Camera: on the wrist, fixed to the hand. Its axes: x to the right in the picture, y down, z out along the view.
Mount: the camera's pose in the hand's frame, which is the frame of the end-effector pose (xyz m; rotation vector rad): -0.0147 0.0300 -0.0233 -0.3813 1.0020 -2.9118
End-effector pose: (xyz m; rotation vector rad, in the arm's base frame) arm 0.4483 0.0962 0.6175 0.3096 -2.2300 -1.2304
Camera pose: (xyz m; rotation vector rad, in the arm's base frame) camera 0.4758 0.1031 0.6468 -2.5898 -0.6942 0.9820
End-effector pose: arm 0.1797 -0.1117 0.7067 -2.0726 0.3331 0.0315
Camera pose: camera 0.1554 -0.1424 0.6953 0.6139 1.8663 2.1131
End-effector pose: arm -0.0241 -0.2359 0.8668 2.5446 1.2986 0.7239
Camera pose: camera -0.0220 -0.2667 0.8934 -1.3612 2.2870 0.6865
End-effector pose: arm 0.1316 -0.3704 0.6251 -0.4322 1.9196 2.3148
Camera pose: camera 0.1414 -0.3976 0.6538 -2.0535 -0.4798 -0.0052
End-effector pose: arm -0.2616 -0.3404 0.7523 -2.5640 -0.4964 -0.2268
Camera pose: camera -0.2649 -0.3809 0.7548 -0.4322 2.3152 1.6572
